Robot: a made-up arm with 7 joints. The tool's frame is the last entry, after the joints.
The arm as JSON. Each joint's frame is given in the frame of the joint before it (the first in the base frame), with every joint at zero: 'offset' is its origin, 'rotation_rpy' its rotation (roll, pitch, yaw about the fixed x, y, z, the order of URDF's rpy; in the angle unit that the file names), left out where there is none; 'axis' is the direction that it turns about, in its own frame. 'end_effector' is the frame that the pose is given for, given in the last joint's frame.
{
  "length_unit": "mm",
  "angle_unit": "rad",
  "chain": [
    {
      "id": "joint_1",
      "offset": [
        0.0,
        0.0,
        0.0
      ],
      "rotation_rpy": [
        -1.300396,
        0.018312,
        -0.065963
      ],
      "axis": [
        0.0,
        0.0,
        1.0
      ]
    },
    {
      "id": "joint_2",
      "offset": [
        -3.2,
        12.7,
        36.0
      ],
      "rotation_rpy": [
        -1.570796,
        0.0,
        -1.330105
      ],
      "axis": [
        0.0,
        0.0,
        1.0
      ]
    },
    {
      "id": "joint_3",
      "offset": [
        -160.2,
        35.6,
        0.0
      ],
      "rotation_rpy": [
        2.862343,
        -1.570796,
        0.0
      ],
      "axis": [
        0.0,
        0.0,
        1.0
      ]
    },
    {
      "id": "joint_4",
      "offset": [
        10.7,
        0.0,
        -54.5
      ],
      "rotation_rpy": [
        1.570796,
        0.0,
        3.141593
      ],
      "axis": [
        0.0,
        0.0,
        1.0
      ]
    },
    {
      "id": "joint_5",
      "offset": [
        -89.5,
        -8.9,
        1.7
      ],
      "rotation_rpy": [
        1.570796,
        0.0,
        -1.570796
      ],
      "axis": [
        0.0,
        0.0,
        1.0
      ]
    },
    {
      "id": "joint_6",
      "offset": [
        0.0,
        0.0,
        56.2
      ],
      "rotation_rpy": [
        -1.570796,
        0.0,
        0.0
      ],
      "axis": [
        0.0,
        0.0,
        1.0
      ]
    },
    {
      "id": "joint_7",
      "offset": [
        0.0,
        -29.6,
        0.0
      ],
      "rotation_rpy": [
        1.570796,
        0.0,
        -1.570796
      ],
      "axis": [
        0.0,
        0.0,
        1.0
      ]
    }
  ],
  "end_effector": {
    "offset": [
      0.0,
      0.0,
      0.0
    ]
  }
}
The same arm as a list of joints. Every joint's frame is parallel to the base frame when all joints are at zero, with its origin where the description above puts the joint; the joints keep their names.
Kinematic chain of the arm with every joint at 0, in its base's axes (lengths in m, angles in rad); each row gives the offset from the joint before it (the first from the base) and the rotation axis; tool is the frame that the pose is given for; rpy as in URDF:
joint_1: xyz 0.0000 0.0000 0.0000 axis 0.068403 0.961235 0.26711
joint_2: xyz -0.0007 0.0382 -0.0026 axis 0.968889 -0.0002 -0.247497
joint_3: xyz -0.0405 0.0099 -0.1587 axis 0.247497 -0.0001 0.968889
joint_4: xyz -0.0031 0.0000 -0.0555 axis 0.0002 1 0
joint_5: xyz 0.0845 0.0017 -0.0308 axis 0.968889 -0.0002 -0.247497
joint_6: xyz 0.0545 0.0000 -0.0139 axis 0.0002 1 0
joint_7: xyz 0.0287 0.0000 -0.0073 axis 0.247497 -0.0001 0.968889
tool: xyz 0.0000 0.0000 0.0000 rpy 0.0000 0.2501 -0.0002

